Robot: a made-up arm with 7 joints.
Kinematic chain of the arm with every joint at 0, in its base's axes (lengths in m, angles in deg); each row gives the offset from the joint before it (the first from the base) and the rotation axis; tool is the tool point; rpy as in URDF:
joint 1: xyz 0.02 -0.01 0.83 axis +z
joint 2: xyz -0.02 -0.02 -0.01 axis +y
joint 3: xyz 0 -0.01 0.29 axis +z
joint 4: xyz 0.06 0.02 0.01 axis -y
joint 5: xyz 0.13 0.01 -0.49 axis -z
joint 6: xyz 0 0.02 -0.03 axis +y
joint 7: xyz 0.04 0 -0.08 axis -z
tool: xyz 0 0 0.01 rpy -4.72 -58.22 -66.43
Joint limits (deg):
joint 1: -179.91..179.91
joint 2: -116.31..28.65
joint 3: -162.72..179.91
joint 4: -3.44..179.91
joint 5: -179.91..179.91
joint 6: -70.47..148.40
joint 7: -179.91..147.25
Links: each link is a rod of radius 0.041 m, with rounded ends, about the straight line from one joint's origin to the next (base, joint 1, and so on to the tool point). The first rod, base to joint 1, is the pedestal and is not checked.
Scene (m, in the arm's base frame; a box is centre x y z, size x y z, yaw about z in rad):
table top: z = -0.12
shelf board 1: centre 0.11 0.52 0 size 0.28 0.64 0.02 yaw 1.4
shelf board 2: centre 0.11 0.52 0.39 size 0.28 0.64 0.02 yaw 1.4
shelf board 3: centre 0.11 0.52 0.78 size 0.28 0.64 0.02 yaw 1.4
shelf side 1: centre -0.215 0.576 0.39 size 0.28 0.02 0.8 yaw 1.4
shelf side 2: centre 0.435 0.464 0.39 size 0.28 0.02 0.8 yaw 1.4
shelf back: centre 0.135 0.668 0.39 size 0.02 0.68 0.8 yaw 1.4
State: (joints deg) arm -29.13 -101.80 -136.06 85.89 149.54 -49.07 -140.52
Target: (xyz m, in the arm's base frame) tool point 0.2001 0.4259 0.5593
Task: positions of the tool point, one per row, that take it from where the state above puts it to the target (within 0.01 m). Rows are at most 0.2 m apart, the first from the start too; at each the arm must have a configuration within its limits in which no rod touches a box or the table.
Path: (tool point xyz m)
1: -0.3006 -0.3471 0.3109
2: -0.1775 -0.3933 0.3116
3: -0.0554 -0.3976 0.3133
4: 0.0530 -0.3654 0.3168
5: 0.1378 -0.3055 0.3223
6: 0.1936 -0.2283 0.3302
7: 0.2188 -0.1448 0.3409
8: 0.2156 -0.0652 0.3545
9: 0.1886 0.0027 0.3709
10: 0.2348 0.1533 0.4014
11: 0.2341 0.3027 0.4672
12: 0.2001 0.4259 0.5594

